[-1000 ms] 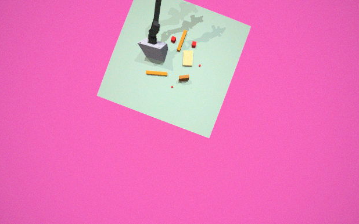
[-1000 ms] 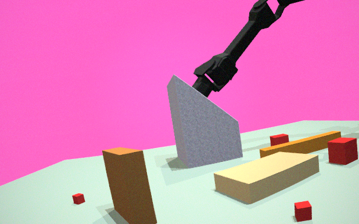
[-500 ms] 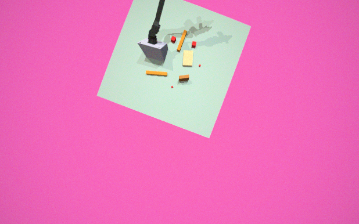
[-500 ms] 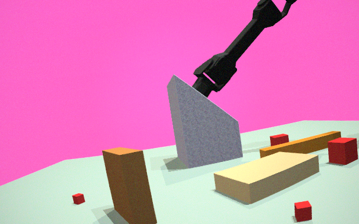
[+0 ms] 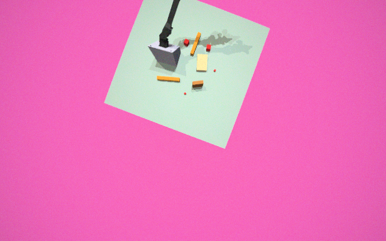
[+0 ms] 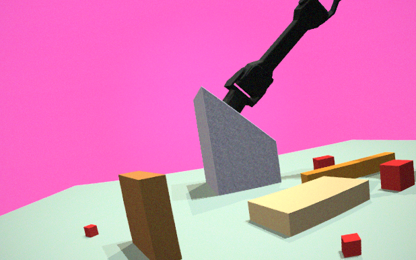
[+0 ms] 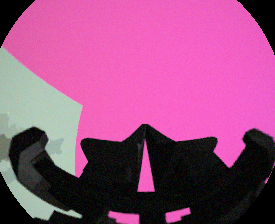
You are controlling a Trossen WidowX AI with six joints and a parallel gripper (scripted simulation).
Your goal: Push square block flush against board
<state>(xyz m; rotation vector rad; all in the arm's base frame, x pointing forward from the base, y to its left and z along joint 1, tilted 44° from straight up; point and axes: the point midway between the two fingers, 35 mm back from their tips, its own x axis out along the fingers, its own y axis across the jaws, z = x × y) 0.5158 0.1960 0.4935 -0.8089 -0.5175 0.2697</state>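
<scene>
The square block lies 670 mm to the right of my gripper tip, 380 mm below it and 160 mm behind it. The rest, counted from my gripper tip: board (450 mm to the right, 420 mm below, 190 mm behind).
</scene>
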